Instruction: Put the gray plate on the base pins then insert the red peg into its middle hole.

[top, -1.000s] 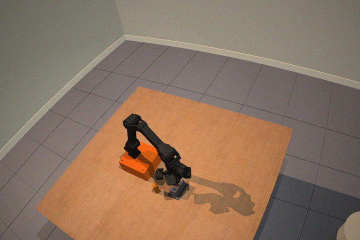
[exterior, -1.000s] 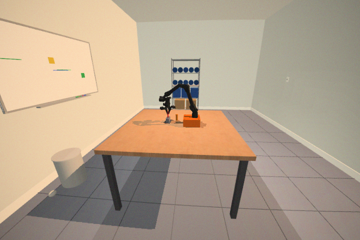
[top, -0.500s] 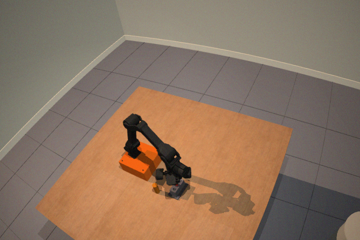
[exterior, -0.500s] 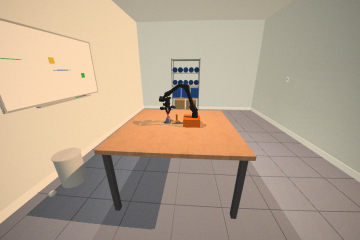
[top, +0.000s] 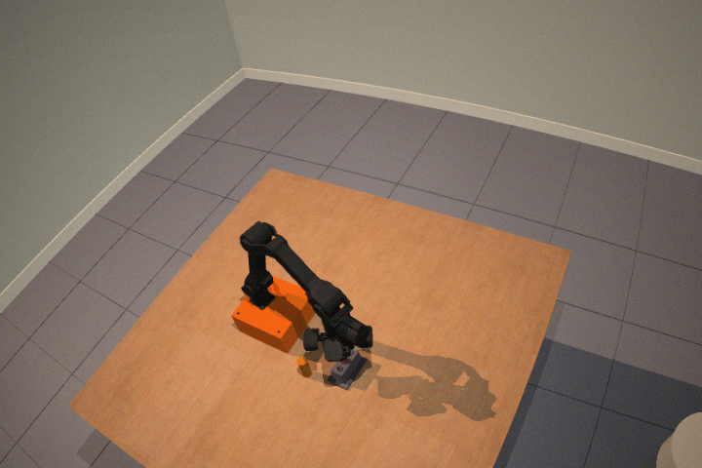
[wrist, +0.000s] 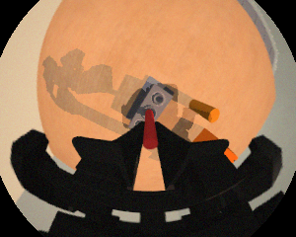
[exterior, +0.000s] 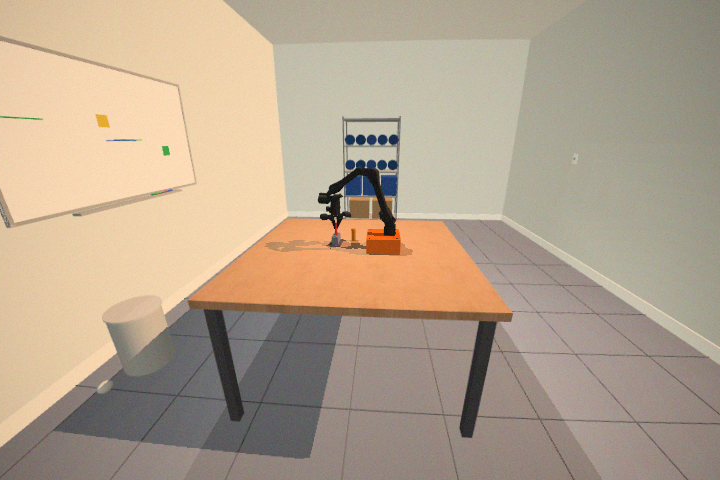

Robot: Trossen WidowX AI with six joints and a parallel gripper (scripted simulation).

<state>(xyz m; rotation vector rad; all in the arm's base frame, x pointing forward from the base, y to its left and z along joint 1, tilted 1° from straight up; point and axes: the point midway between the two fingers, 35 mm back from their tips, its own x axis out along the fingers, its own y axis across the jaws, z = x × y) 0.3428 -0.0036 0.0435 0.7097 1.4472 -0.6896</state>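
The red peg lies right at my gripper tip. The rest, counted from my gripper tip: gray plate (5 cm below); then gray base (9 cm below); then orange cylinder (9 cm behind, 8 cm to the right, 6 cm below).
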